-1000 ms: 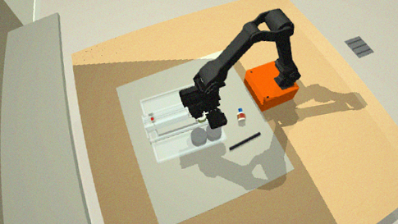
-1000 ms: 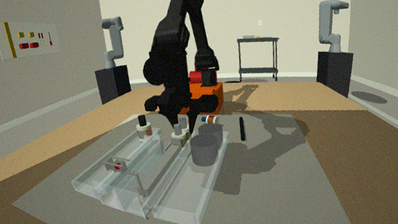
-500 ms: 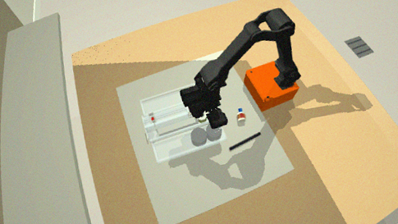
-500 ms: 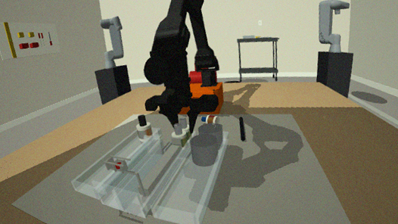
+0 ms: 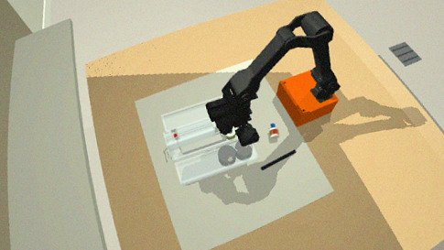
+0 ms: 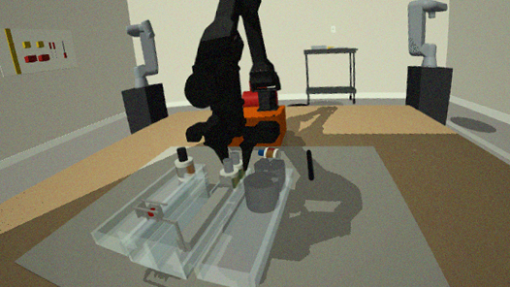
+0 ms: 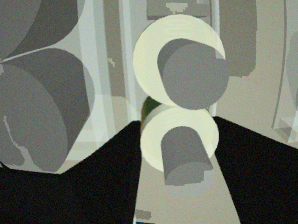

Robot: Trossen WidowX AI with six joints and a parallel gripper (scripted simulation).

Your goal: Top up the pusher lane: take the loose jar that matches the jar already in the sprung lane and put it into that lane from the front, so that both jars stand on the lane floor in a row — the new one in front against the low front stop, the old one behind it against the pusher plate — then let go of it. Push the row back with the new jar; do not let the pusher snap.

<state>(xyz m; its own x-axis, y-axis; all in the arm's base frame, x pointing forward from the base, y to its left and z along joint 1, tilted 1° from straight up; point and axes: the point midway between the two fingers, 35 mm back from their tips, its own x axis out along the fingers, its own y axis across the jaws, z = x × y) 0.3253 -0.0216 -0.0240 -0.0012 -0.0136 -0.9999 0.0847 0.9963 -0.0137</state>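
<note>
The pusher plate is 140 mm ahead of my gripper tip, 40 mm to the right of it and 20 mm above it. Round my gripper tip: black bar: 150 mm to the left, 80 mm behind, 20 mm below.
</note>
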